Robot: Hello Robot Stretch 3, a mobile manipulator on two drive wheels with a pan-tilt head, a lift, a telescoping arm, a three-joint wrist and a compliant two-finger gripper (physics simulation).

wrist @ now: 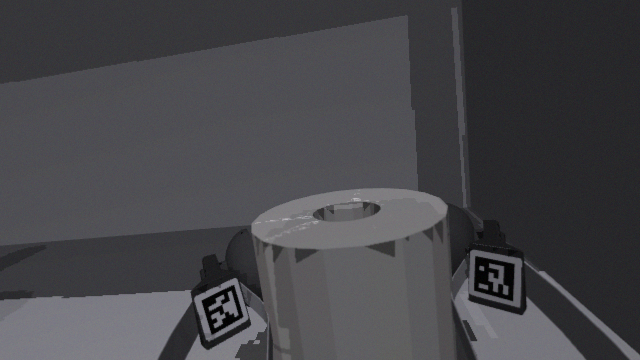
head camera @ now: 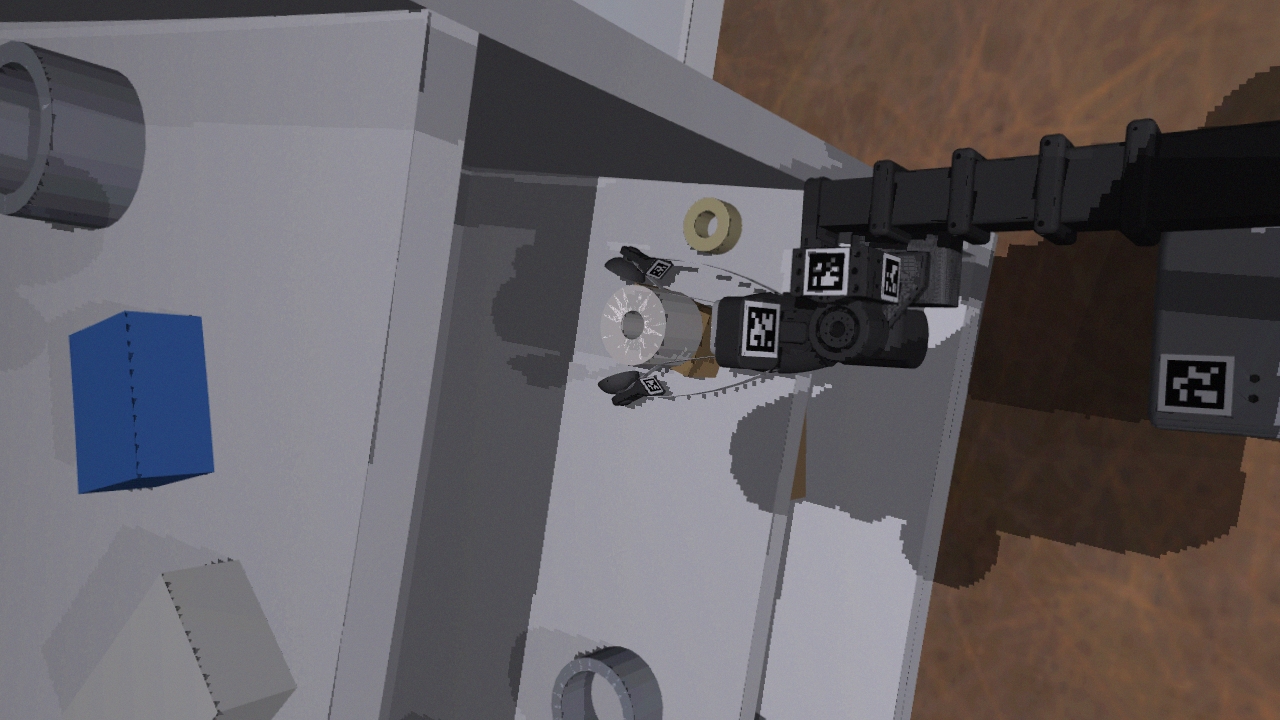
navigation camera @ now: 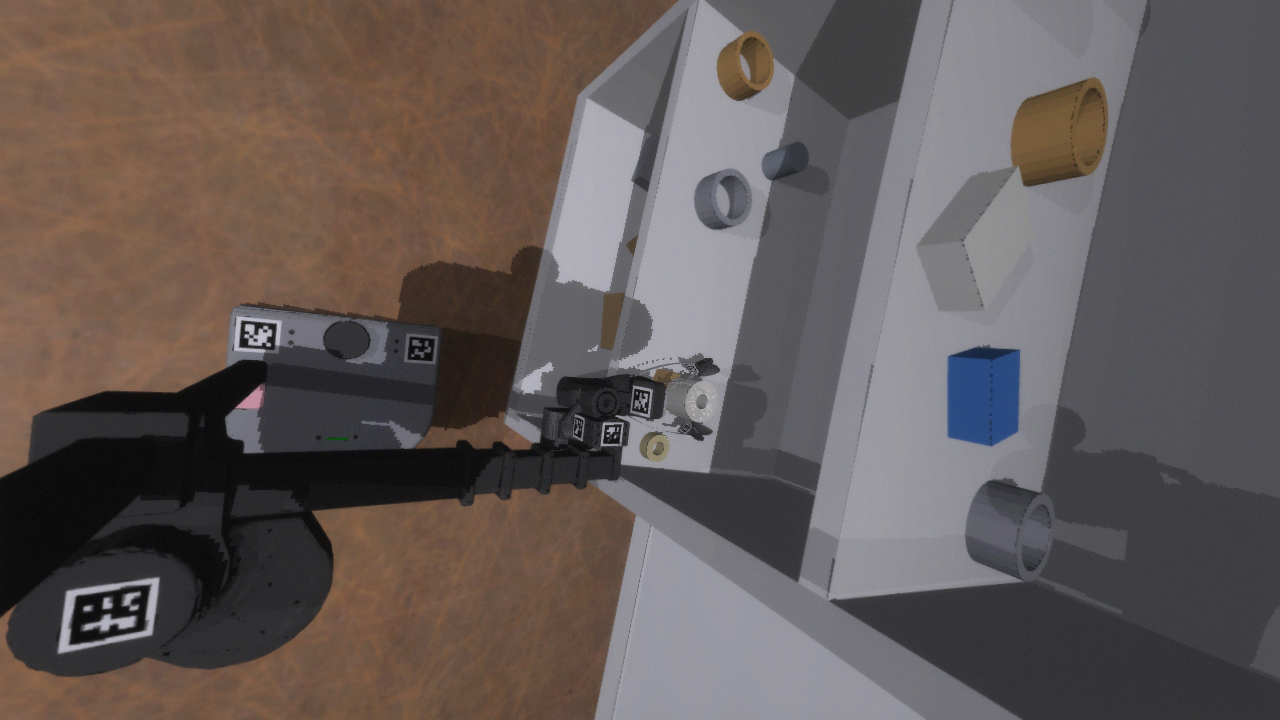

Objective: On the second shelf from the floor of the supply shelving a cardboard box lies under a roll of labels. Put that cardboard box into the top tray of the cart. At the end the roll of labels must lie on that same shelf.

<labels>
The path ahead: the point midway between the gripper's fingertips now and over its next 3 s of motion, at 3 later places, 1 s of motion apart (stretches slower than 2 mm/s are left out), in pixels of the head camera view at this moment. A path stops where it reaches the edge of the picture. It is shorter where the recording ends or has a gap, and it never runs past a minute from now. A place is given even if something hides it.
My gripper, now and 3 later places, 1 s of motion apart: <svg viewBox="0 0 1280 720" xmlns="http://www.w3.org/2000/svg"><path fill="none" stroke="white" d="M606 325L585 323L521 322L513 322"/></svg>
</labels>
